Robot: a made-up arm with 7 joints.
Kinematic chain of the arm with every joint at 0, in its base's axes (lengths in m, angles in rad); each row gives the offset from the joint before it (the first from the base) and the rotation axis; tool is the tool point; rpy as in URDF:
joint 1: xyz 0 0 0.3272 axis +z
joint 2: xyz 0 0 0 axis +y
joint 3: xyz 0 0 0.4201 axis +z
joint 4: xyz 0.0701 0 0 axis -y
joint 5: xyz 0.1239 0 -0.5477 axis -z
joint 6: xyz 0 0 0 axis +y
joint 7: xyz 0.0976 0 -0.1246 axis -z
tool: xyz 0 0 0 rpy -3.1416 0 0
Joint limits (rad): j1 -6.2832..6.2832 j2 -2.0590..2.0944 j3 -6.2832..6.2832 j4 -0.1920..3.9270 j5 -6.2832..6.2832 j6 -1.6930..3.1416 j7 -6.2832..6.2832
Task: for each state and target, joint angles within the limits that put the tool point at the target. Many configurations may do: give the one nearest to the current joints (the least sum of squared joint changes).
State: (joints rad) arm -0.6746 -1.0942 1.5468 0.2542 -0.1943 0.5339 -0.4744
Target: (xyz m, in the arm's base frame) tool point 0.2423 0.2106 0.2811
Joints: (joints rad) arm 0.1071 -1.2965 1.4912 0.0764 -0.1969 1.0731 -0.4744
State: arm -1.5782 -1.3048 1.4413 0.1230 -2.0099 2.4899 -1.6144
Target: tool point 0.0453 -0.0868 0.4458
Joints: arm -1.6642 -1.2481 1.3312 -0.1920 -1.3936 2.9069 -1.6144
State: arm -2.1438 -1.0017 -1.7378 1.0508 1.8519 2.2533 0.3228
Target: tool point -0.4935 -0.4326 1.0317
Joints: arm -1.5155 0.0040 -1.1088 1.7323 2.0455 1.8303 0.3228
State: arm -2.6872 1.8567 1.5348 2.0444 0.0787 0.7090 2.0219
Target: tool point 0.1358 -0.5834 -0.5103
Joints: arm -2.2248 2.0944 0.7130 1.8722 0.0789 0.6633 2.0219
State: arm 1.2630 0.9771 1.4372 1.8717 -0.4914 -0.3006 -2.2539
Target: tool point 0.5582 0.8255 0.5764
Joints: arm 0.4207 1.1486 1.2211 1.9359 -0.4660 -0.5947 -2.2539
